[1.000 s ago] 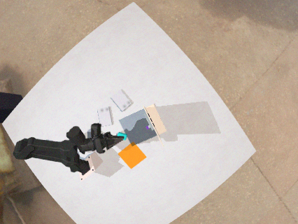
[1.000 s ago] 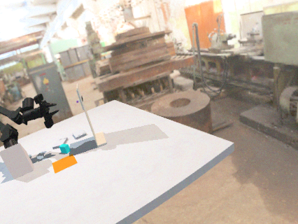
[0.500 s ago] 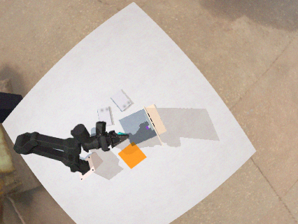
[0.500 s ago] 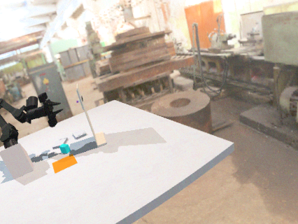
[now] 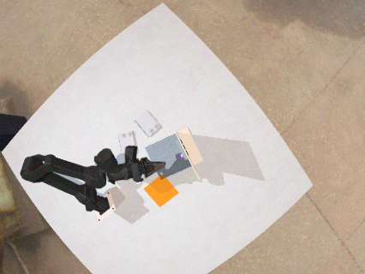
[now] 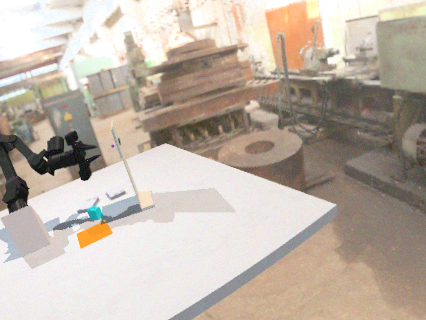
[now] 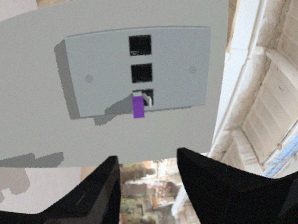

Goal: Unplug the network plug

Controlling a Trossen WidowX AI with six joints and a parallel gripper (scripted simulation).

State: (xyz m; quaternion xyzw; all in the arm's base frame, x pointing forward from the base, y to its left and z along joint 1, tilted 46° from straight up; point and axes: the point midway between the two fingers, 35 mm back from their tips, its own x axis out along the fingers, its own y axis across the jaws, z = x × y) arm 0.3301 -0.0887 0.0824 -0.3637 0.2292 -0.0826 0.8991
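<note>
Now: gripper tip 70 mm short of the network plug and 10 mm to the left of it. From my gripper tip the other things lie so: cyan block 100 mm behind, 30 mm to the left, 230 mm below; then orange marked square 140 mm behind, 100 mm to the right, 250 mm below; then upright panel 90 mm ahead, 10 mm to the right, 100 mm below.
</note>
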